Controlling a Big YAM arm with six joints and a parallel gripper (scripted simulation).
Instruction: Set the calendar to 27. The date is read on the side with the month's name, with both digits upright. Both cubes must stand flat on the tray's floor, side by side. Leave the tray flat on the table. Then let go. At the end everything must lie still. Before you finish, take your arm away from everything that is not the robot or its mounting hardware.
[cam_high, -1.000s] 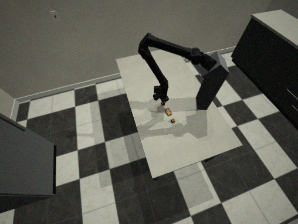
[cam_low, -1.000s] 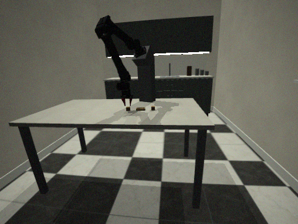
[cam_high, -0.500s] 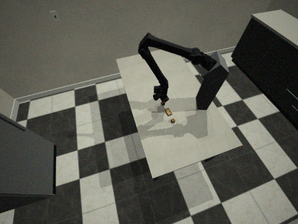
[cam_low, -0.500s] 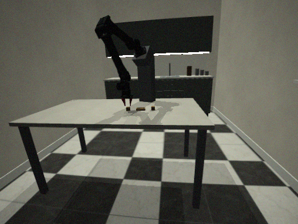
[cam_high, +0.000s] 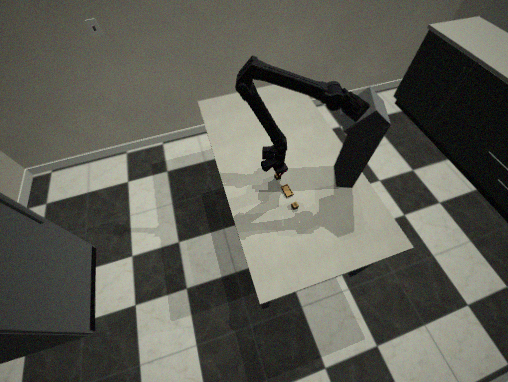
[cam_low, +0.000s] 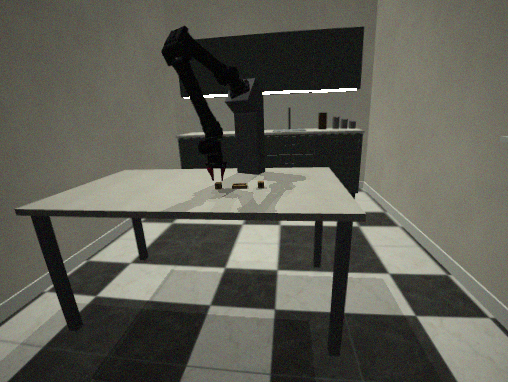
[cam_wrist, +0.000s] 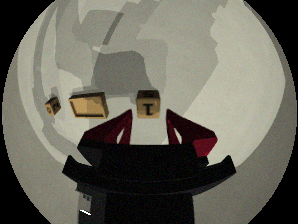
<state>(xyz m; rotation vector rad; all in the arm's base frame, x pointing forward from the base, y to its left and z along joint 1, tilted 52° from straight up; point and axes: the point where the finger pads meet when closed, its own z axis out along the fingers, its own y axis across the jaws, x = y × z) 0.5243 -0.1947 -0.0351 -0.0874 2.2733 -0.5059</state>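
Now: hand 110 mm to the right of the wooden tray, 40 mm above it and 10 mm short of it.
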